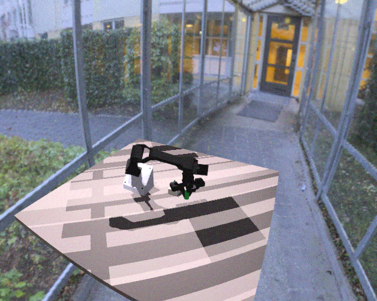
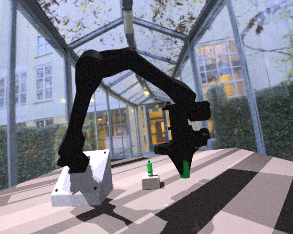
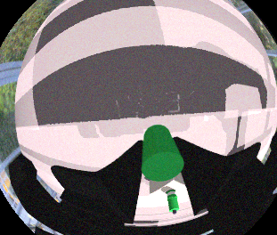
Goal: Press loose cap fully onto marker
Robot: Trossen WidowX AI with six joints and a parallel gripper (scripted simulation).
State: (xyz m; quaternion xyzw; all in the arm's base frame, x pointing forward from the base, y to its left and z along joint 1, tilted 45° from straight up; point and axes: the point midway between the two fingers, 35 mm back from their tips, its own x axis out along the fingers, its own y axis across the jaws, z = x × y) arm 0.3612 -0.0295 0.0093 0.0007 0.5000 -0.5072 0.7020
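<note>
Right now the holder block is 12 cm behind my gripper tip, 8 cm to the left of it and 4 cm below it. From my gripper tip the other things lie so: green cap: 1 cm above.
</note>
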